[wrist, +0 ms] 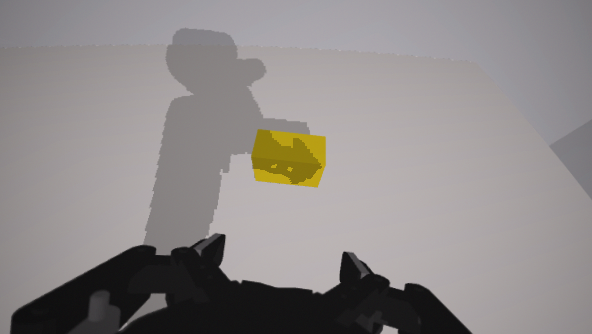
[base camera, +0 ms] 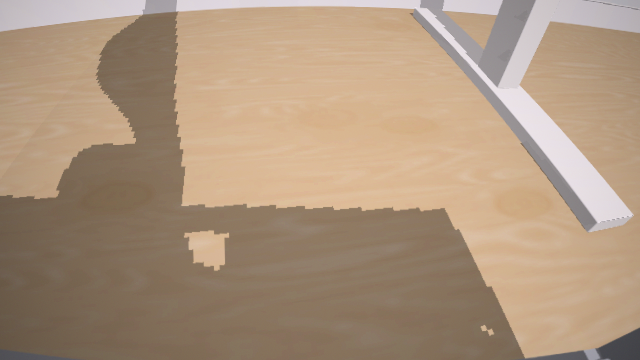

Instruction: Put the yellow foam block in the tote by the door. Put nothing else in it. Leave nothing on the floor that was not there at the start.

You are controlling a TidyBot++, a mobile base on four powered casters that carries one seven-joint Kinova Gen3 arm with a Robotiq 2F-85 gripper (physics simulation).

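Frame: origin at the arm's base, x ahead, y left, z up, level; centimetres.
Seen in the pictures: gripper, fingertip midpoint: (wrist: 282, 256).
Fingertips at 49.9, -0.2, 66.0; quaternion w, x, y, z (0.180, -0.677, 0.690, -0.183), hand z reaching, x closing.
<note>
Offsets run from my fingertips to a thing's top centre, as dx, dy, dz. "spot": to the spot under its first point. Level surfaces: height alone.
The yellow foam block @(+13.7, +0.8, -4.6) (wrist: 289, 159) lies on a pale grey table top @(dz -10.6) (wrist: 425, 150) in the wrist view, a little above the middle of the picture's lower half, partly in the arm's shadow. My gripper (wrist: 282, 256) is open, with nothing between its fingers. The block is apart from the fingertips, beyond them and roughly in line with the gap between them. The tote and the door do not show in either view.
In the wrist view the table's far edge runs across the top and its right edge slants down at the right. In the base camera view a white table leg @(spot: +13.6, -38.8, -94.1) (base camera: 522, 45) stands on a long white foot @(spot: -2.1, -41.8, -103.1) (base camera: 555, 145) at the right of the wooden floor @(dz -105.6) (base camera: 310, 165). A shadow covers the floor's near left.
</note>
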